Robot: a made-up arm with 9 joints. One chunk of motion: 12 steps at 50 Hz.
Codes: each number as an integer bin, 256 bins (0 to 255) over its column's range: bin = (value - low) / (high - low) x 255, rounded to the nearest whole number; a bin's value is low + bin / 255 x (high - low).
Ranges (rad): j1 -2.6..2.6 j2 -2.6..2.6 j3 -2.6..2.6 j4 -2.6..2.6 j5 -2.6..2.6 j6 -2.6..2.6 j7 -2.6..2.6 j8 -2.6..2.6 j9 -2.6..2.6
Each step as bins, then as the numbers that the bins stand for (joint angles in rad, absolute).
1 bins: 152 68 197 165 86 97 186 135 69
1 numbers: 0.4996 -1.2133 1.4173 0.7647 -0.8463 -0.6220 1.1929 0.1529 -1.1929
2 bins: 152 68 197 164 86 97 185 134 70
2 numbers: 0.4996 -1.2133 1.4173 0.7443 -0.8463 -0.6220 1.1725 0.1325 -1.1725
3 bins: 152 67 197 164 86 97 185 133 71
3 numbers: 0.4996 -1.2337 1.4173 0.7443 -0.8463 -0.6220 1.1725 0.1122 -1.1522
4 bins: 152 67 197 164 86 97 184 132 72
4 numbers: 0.4996 -1.2337 1.4173 0.7443 -0.8463 -0.6220 1.1522 0.0918 -1.1318
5 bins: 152 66 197 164 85 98 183 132 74
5 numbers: 0.4996 -1.2541 1.4173 0.7443 -0.8667 -0.6016 1.1318 0.0918 -1.0910
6 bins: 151 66 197 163 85 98 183 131 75
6 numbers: 0.4792 -1.2541 1.4173 0.7239 -0.8667 -0.6016 1.1318 0.0714 -1.0706
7 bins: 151 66 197 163 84 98 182 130 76
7 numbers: 0.4792 -1.2541 1.4173 0.7239 -0.8871 -0.6016 1.1114 0.0510 -1.0502
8 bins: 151 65 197 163 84 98 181 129 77
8 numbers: 0.4792 -1.2745 1.4173 0.7239 -0.8871 -0.6016 1.0910 0.0306 -1.0298
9 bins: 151 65 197 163 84 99 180 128 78
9 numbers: 0.4792 -1.2745 1.4173 0.7239 -0.8871 -0.5812 1.0706 0.0102 -1.0094
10 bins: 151 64 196 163 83 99 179 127 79
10 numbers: 0.4792 -1.2949 1.3969 0.7239 -0.9075 -0.5812 1.0502 -0.0102 -0.9890
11 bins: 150 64 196 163 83 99 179 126 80
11 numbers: 0.4588 -1.2949 1.3969 0.7239 -0.9075 -0.5812 1.0502 -0.0306 -0.9686
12 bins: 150 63 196 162 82 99 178 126 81
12 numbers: 0.4588 -1.3153 1.3969 0.7035 -0.9278 -0.5812 1.0298 -0.0306 -0.9482
